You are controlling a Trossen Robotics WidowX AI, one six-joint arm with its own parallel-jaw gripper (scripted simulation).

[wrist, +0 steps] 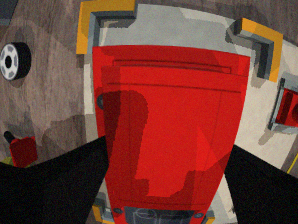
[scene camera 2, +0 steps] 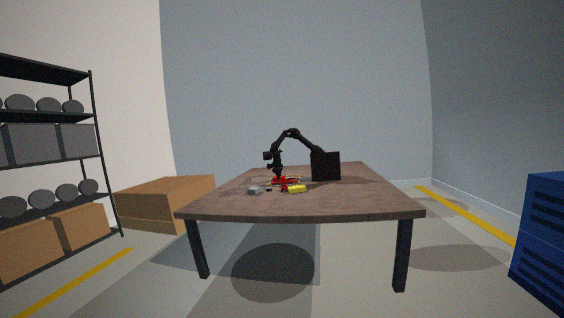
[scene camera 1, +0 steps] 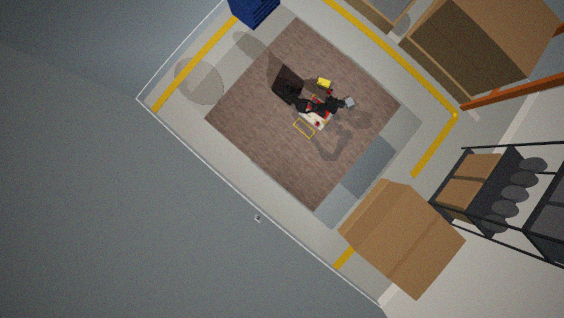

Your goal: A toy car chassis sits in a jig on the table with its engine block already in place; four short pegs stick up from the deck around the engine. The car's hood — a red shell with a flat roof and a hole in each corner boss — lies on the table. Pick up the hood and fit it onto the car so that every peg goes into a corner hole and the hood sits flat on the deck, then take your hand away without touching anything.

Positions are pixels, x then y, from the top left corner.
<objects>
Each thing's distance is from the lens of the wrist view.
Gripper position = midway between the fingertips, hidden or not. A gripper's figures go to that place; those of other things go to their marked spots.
my gripper (wrist: 169, 145): 0.10 m
red hood (wrist: 169, 130): 0.08 m
</objects>
